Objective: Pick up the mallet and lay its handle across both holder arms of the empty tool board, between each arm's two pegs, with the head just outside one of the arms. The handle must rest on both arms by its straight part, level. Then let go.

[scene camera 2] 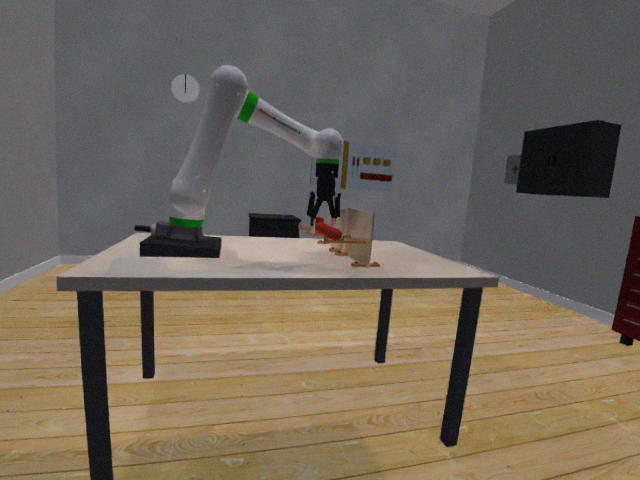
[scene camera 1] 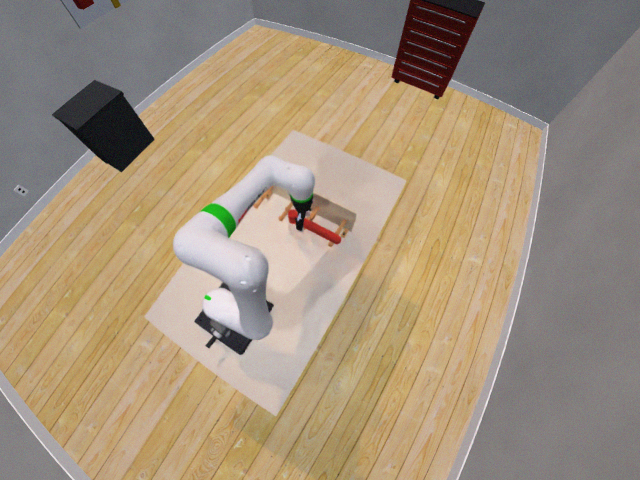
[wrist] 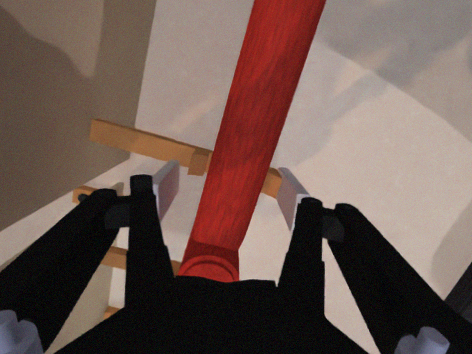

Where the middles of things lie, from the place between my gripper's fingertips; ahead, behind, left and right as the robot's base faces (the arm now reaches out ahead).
Now: hand 6 cm to the left of the red mallet (wrist: pixel 275 47) and 2 cm below it.
